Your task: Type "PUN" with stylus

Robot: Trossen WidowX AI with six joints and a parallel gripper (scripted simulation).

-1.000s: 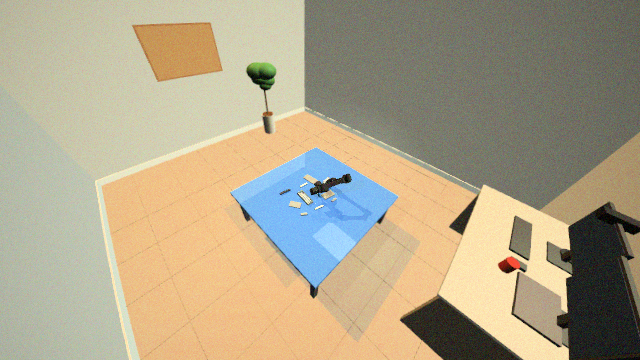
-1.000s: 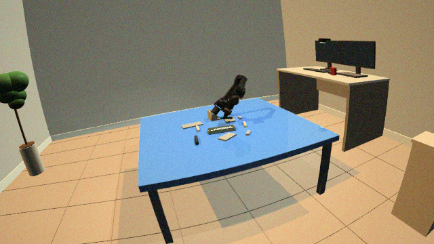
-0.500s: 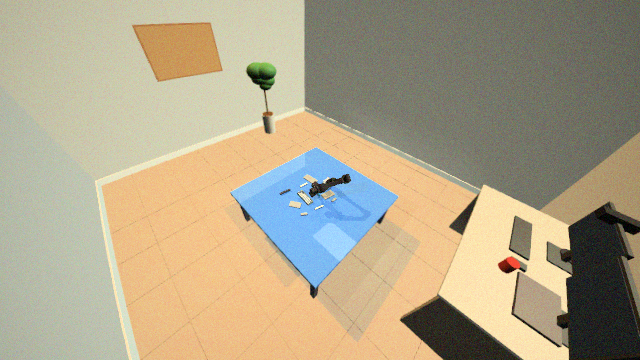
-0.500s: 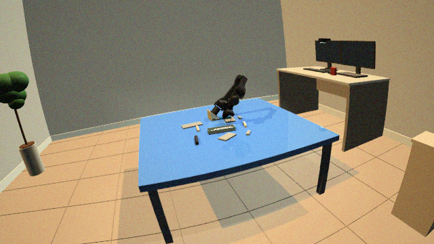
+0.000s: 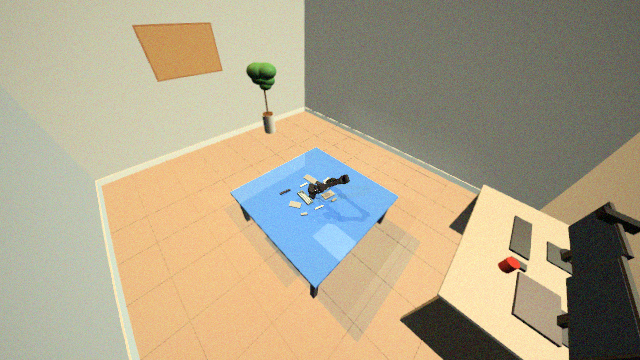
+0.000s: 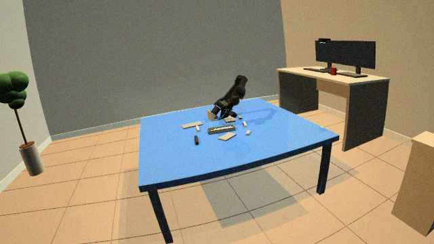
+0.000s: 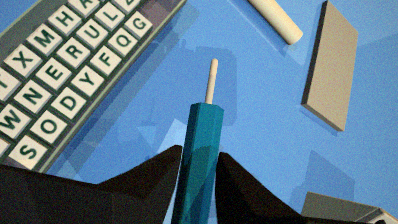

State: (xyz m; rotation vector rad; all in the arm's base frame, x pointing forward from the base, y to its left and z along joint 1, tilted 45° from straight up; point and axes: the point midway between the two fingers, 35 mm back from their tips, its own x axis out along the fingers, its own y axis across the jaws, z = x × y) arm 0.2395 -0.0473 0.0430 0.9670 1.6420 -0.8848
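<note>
My gripper tip is now 1 cm short of the stylus tip and 4 cm to the left of it. Round my gripper tip: stylus 1 cm to the right; dark cylinder 17 cm ahead, 25 cm to the right, 6 cm below.
</note>
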